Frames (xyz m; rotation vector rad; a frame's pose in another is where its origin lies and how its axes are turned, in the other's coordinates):
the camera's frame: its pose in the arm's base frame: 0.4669 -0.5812 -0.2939 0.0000 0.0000 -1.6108
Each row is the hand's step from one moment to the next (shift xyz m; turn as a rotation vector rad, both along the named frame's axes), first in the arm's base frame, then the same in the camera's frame.
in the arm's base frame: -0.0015 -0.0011 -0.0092 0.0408 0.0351 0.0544
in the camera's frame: 0.0012 -0.0015 -0.0092 -0.0367 0.0394 0.0544
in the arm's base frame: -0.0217 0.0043 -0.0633 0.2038 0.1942 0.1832
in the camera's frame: -0.0034 -0.0219 -0.0633 -0.2022 0.1959 0.1832
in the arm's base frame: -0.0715 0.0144 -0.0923 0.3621 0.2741 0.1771
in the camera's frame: -0.0115 -0.0720 -0.0923 -0.2884 0.3508 0.1771
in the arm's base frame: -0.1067 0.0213 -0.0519 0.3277 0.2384 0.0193
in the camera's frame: -0.0170 -0.1075 -0.0519 -0.2513 0.3179 0.0193
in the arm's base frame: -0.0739 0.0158 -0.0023 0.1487 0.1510 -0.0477
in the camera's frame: -0.0128 -0.0745 -0.0023 -0.1568 0.1425 -0.0477
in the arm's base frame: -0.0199 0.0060 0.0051 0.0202 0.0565 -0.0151
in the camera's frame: -0.0052 -0.0201 0.0051 -0.0573 0.0179 -0.0151
